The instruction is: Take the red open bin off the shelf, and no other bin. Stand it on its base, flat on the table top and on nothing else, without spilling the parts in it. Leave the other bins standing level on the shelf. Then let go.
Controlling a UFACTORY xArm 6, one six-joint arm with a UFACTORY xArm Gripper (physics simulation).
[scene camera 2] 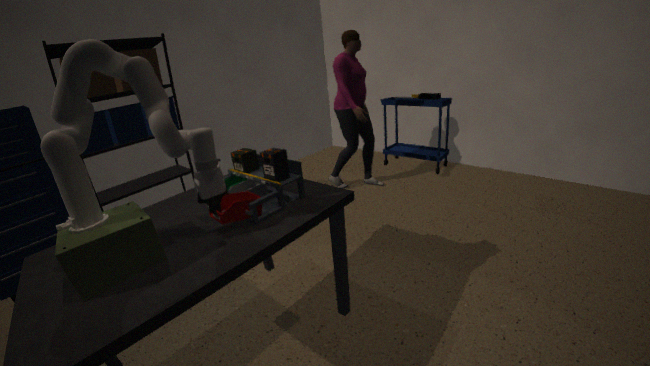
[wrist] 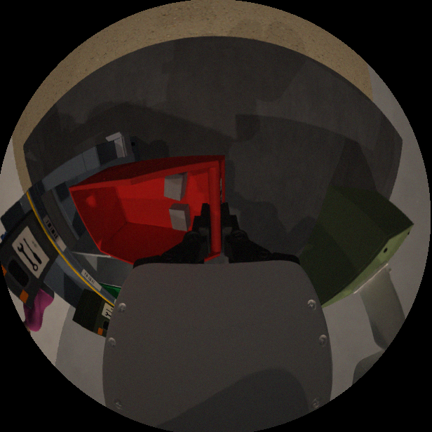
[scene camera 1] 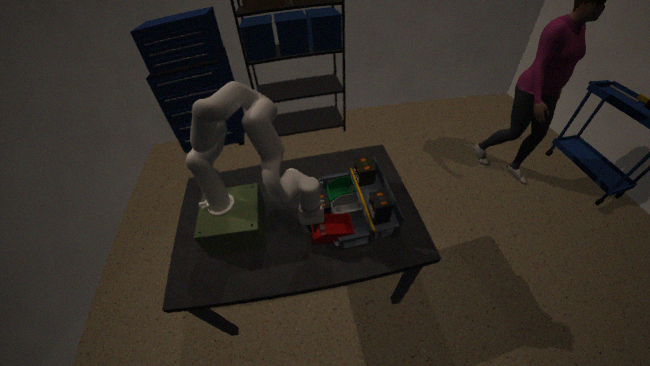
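Pixels of known places: gripper, fingertip midpoint: (scene camera 2: 216, 213) (scene camera 1: 312, 229); arm's base at its link origin: (scene camera 2: 90, 224) (scene camera 1: 221, 204).
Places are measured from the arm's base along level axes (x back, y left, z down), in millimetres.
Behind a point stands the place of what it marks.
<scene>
The red open bin (scene camera 1: 336, 229) @[z 133, x -455, y -245 mm] (scene camera 2: 240, 206) @[z 73, x -410, y -302 mm] (wrist: 145, 200) looks roughly upright. Its near end stands out past the front of the grey shelf (scene camera 1: 355, 242) @[z 137, x -505, y -339 mm] (scene camera 2: 301, 186) @[z 96, x -677, y -389 mm] (wrist: 70, 172), its far end is within the shelf's outline. I cannot tell whether its base touches the shelf. Two grey parts (wrist: 175, 186) (wrist: 179, 216) lie inside it. My gripper (wrist: 215, 215) is shut on the wall at its near end; its fingers are partly hidden in the scene views. The green bin (scene camera 1: 340, 188) @[z 143, x -577, y -20 mm] (scene camera 2: 231, 181) @[z 93, x -619, y -21 mm] (wrist: 111, 289) and the grey bin (scene camera 1: 346, 203) @[z 137, x -561, y -126 mm] sit on the shelf beside it.
Black boxes (scene camera 1: 365, 171) @[z -42, x -656, y -123 mm] (scene camera 1: 381, 207) @[z -66, x -607, y -342 mm] (scene camera 2: 275, 164) @[z -26, x -592, y -342 mm] (wrist: 30, 250) stand on the shelf's upper level behind a yellow strip (scene camera 1: 362, 200) @[z 42, x -601, y -207 mm]. Another dark box (scene camera 1: 322, 201) is partly hidden behind the wrist. The green base block (scene camera 1: 227, 225) @[z -5, x -14, y -129 mm] (scene camera 2: 115, 255) @[z 63, x 2, y -168 mm] (wrist: 360, 235) stands on the table (scene camera 1: 300, 280) @[z 154, x -225, y -401 mm] (scene camera 2: 200, 265) @[z 154, x -169, y -336 mm].
</scene>
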